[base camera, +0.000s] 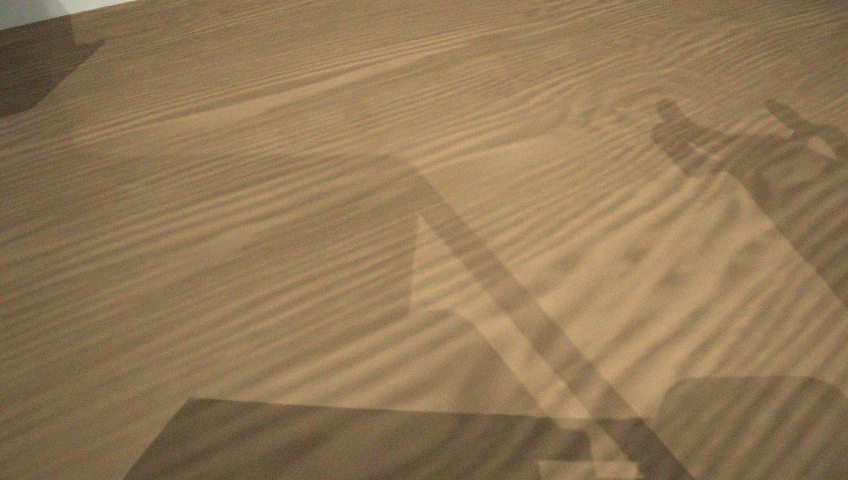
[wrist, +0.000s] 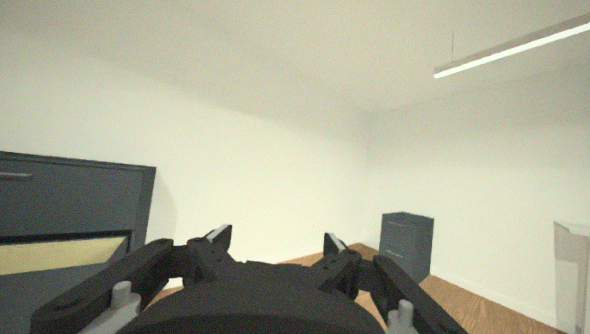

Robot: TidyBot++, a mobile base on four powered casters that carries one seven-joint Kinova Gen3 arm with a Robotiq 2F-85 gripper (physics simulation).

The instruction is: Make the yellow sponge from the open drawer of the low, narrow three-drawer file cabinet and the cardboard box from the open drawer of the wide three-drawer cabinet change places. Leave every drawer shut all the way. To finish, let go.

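My gripper (wrist: 278,239) is open and empty at the bottom of the wrist view, with wall behind the gap between its fingers. A wide dark grey cabinet (wrist: 75,202) stands at the left edge of the wrist view, left of the gripper. Its top drawer front has a metal handle, and a pale yellow surface (wrist: 60,256) shows in an opening below that front; I cannot tell what it is. A narrow dark grey cabinet (wrist: 420,245) stands far back, right of the gripper, with two handles visible. The sponge and the cardboard box do not show in either view.
A pale upright object (wrist: 566,280) stands at the right edge of the wrist view. A lamp bar (wrist: 510,49) hangs from the ceiling. The wooden floor (base camera: 333,249) (wrist: 475,302) carries shadows, some shaped like the arm and gripper, in the base view.
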